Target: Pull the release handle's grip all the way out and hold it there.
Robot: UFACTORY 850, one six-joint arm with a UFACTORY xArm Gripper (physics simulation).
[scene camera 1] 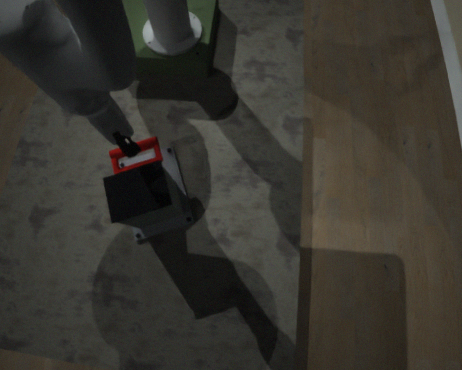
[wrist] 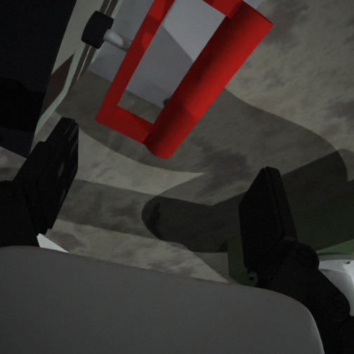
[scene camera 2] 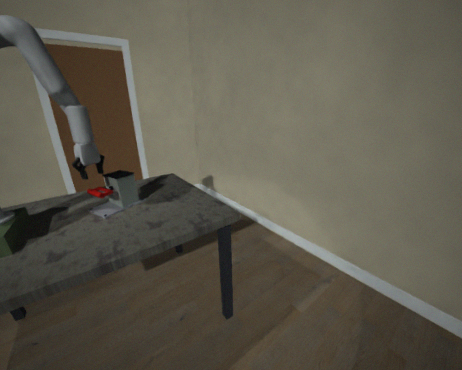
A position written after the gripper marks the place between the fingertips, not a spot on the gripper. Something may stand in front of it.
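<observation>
A base plate [scene camera 1: 169, 162] appears in the same scene as the gripper [scene camera 1: 125, 137]. The gripper [scene camera 2: 93, 176] is visible from scene camera 2 too, and the wrist view likewise shows it [wrist: 166, 165].
</observation>
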